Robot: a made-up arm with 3 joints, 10 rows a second.
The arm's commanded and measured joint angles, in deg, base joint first. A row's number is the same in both.
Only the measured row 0 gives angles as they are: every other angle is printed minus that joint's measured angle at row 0.
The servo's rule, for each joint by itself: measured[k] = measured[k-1] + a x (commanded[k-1-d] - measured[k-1]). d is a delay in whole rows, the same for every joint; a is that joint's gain. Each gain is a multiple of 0.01, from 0.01 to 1. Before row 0 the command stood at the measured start. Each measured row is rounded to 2 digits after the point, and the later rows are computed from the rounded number. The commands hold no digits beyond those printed.
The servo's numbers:
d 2
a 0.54 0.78 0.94
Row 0, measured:
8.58, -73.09, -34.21
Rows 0 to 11, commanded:
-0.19, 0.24, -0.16
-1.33, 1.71, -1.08
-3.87, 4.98, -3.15
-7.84, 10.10, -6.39
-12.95, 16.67, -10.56
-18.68, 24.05, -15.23
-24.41, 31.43, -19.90
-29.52, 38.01, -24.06
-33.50, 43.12, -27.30
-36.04, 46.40, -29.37
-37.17, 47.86, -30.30
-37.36, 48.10, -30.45
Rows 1 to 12, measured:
0.00, 0.00, 0.00
0.00, 0.00, 0.00
-0.10, 0.19, -0.15
-0.76, 1.38, -1.02
-2.44, 4.19, -3.02
-5.36, 8.80, -6.19
-9.46, 14.94, -10.30
-14.44, 22.05, -14.93
-19.82, 29.37, -19.60
-25.06, 36.11, -23.79
-29.62, 41.58, -27.09
-33.09, 45.34, -29.23

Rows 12 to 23, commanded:
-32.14, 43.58, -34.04
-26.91, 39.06, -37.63
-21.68, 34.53, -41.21
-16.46, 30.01, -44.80
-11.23, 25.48, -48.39
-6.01, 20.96, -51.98
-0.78, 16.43, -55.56
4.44, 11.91, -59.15
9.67, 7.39, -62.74
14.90, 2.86, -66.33
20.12, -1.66, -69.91
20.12, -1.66, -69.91
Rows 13 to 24, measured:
-35.29, 47.31, -30.24
-36.41, 47.93, -30.44
-34.10, 44.54, -33.82
-30.22, 40.27, -37.40
-25.61, 35.79, -40.98
-20.67, 31.28, -44.57
-15.57, 26.76, -48.16
-10.41, 22.24, -51.75
-5.21, 17.71, -55.33
0.00, 13.19, -58.92
5.22, 8.67, -62.51
10.45, 4.14, -66.10

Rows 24 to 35, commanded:
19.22, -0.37, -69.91
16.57, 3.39, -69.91
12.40, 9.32, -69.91
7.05, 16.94, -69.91
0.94, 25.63, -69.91
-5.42, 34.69, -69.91
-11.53, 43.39, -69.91
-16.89, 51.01, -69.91
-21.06, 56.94, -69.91
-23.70, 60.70, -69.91
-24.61, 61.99, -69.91
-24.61, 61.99, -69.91
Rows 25 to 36, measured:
15.67, -0.38, -69.68
18.07, -1.38, -69.90
18.69, -0.59, -69.91
17.55, 2.51, -69.91
14.77, 7.82, -69.91
10.60, 14.93, -69.91
5.38, 23.28, -69.91
-0.45, 32.18, -69.91
-6.43, 40.92, -69.91
-12.08, 48.79, -69.91
-16.93, 55.15, -69.91
-20.59, 59.48, -69.91

